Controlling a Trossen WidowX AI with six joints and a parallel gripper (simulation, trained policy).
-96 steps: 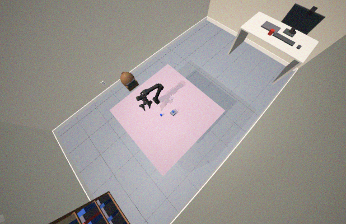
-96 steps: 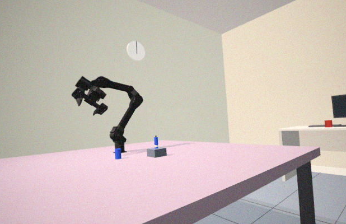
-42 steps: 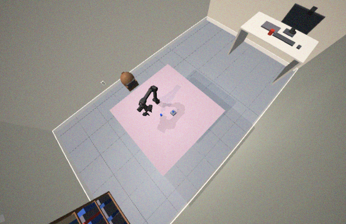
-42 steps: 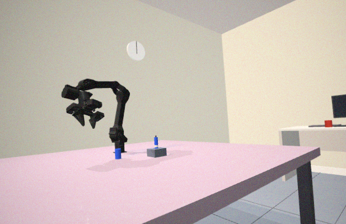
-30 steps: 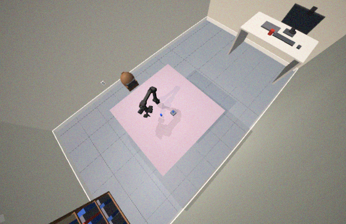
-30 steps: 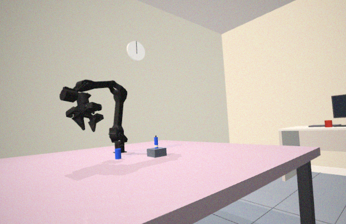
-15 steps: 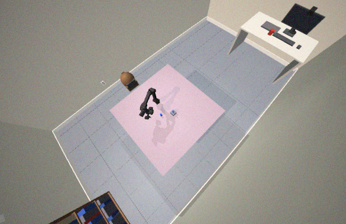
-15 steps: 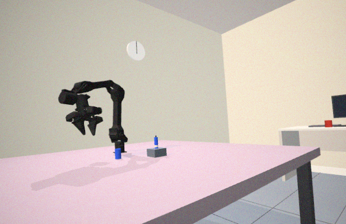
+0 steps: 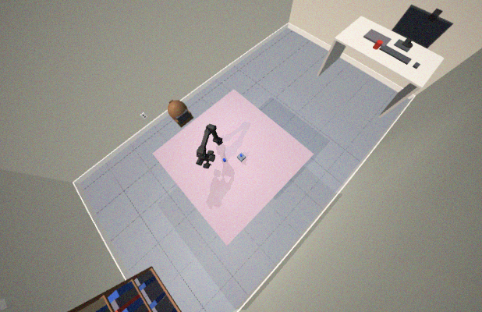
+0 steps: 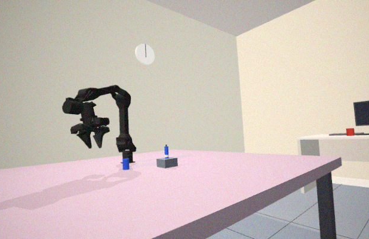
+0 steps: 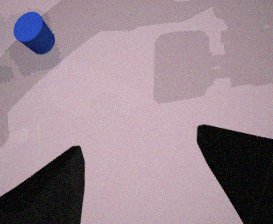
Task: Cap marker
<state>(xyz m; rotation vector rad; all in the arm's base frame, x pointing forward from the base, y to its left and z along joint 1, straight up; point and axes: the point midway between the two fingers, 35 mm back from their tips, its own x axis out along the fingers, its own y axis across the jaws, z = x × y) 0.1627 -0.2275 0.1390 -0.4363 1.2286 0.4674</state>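
The blue cap lies 12 cm to the left of my gripper tip, 8 cm below it and 4 cm ahead of it. The rest, counted from my gripper tip: grey holder block (28 cm to the left, 15 cm ahead, 9 cm below).
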